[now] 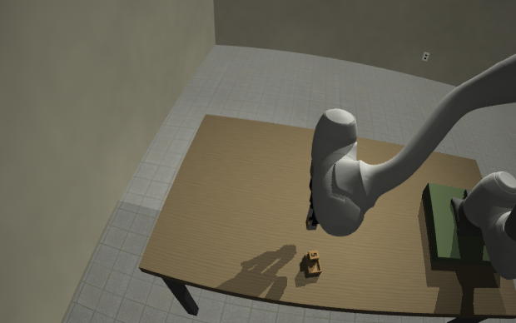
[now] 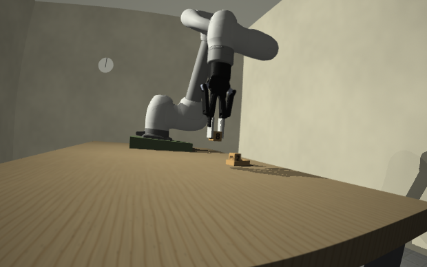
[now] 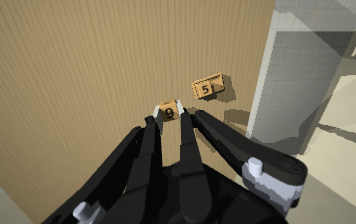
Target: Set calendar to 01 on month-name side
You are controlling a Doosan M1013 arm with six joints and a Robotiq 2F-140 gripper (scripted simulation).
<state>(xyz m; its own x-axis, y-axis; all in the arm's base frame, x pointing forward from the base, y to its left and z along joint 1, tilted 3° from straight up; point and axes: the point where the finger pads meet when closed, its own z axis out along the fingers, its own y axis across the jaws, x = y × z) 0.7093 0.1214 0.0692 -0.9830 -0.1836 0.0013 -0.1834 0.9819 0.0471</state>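
Right now the wooden tray is 30 mm behind my hand, 110 mm to the left of it and 110 mm below it.
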